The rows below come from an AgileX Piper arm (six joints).
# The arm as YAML. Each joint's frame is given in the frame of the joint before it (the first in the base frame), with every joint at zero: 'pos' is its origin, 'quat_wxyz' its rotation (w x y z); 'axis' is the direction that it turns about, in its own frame. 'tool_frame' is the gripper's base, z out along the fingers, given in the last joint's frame.
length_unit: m
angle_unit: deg
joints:
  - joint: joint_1
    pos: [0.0, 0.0, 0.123]
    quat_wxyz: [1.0, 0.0, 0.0, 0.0]
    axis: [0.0, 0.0, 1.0]
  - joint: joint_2
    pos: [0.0, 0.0, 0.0]
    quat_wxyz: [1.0, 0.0, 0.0, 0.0]
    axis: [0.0, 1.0, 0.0]
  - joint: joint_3
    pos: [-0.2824, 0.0, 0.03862]
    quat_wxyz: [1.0, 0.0, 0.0, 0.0]
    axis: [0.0, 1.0, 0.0]
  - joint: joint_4
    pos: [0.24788, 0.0, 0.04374]
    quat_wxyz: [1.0, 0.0, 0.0, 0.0]
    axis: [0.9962, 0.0, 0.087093]
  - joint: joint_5
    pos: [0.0, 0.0, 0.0]
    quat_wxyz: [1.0, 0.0, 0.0, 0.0]
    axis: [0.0, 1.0, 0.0]
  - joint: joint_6
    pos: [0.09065, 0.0, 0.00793]
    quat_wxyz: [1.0, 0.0, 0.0, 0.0]
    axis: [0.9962, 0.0, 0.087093]
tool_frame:
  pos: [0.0, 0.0, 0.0]
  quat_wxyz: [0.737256, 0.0, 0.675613, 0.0]
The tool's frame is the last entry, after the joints.
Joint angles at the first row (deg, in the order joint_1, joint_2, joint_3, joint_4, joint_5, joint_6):
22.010, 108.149, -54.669, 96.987, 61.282, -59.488
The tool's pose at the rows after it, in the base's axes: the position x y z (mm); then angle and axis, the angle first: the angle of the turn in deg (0 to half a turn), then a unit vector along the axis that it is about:
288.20 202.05 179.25 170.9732 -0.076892 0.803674 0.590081
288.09 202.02 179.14 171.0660 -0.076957 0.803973 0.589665
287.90 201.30 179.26 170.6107 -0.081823 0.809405 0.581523
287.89 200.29 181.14 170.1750 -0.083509 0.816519 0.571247
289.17 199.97 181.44 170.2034 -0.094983 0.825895 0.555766
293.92 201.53 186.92 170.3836 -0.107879 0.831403 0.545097
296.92 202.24 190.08 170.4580 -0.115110 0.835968 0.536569
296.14 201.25 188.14 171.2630 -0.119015 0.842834 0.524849
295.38 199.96 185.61 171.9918 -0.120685 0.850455 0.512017
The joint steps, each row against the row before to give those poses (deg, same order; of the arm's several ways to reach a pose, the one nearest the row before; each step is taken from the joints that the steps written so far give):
0.001, -0.001, 0.000, -0.641, -0.001, 0.001
-0.001, 0.002, -0.001, -0.114, 0.001, 0.101
0.000, -0.330, 0.001, -0.904, -0.941, -0.011
0.000, -0.674, -0.105, -1.235, -1.336, 0.855
0.000, -0.133, -0.840, -2.803, -1.149, 1.183
-0.001, -0.001, -2.276, -3.352, -0.355, 2.560
0.001, 0.001, -1.408, -2.242, -0.353, 1.724
0.000, -0.001, -0.129, -2.176, -0.412, 1.335
0.001, 0.000, 0.000, -2.089, -0.635, 1.370

